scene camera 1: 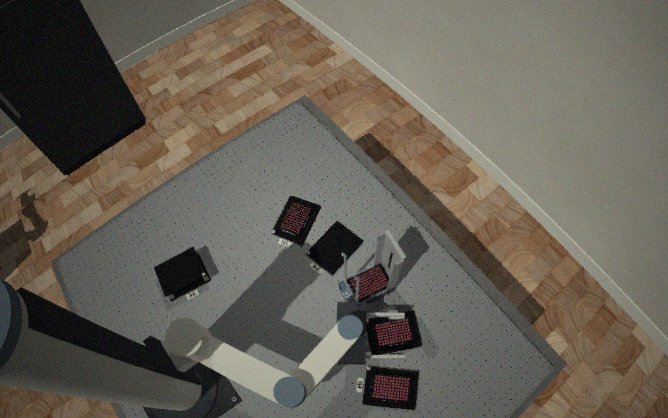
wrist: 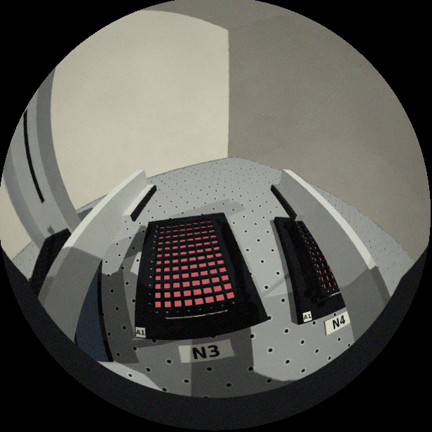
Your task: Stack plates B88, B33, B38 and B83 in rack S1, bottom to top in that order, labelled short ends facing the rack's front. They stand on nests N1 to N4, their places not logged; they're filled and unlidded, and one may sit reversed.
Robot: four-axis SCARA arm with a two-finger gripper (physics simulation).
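Frame: origin at the arm's base, x right, y ahead, z up, level; centimetres.
Where they show: gripper, between the fingertips: (scene camera 1: pixel 404 335).
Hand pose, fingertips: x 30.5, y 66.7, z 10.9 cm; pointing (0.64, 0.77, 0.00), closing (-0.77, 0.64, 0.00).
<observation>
Things, the pixels of their top centre, and the offset from my fingertips. Level surfaces: height alone.
- third filled plate, centre of its top: (scene camera 1: pixel 295 217) dx -56.4, dy -0.6, dz -7.1 cm
- N2, centre of its top: (scene camera 1: pixel 334 245) dx -39.3, dy +3.5, dz -7.5 cm
- Rack S1, centre of its top: (scene camera 1: pixel 371 255) dx -20.8, dy +2.9, dz +20.5 cm
- black block, centre of its top: (scene camera 1: pixel 178 270) dx -63.2, dy -45.2, dz -2.7 cm
- grey perforated table, height of its surface: dz -9.6 cm
My gripper (scene camera 1: pixel 386 335) (wrist: pixel 213 176) is open and empty, with its fingers on either side of the filled plate (scene camera 1: pixel 394 332) (wrist: pixel 192 265) at nest N3; this plate looks slightly turned between them. Another filled plate (scene camera 1: pixel 391 387) (wrist: pixel 320 262) sits at N4, near the right finger in the wrist view. A third filled plate (scene camera 1: pixel 297 218) sits at N1. N2 (scene camera 1: pixel 336 247) shows a plain black top. Rack S1 (scene camera 1: pixel 384 247) (wrist: pixel 42 135) has a tall grey back and holds a filled plate (scene camera 1: pixel 370 281). Plate numbers cannot be read; A1 tags show at N3 and N4.
The rack's tall back and thin front uprights stand close beside N3. A black block (scene camera 1: pixel 181 274) with a small tag sits on the grey perforated table (scene camera 1: pixel 240 200) at the left. The arm's pale links (scene camera 1: pixel 245 367) reach in from the lower left. A large black cabinet (scene camera 1: pixel 65 80) stands at upper left.
</observation>
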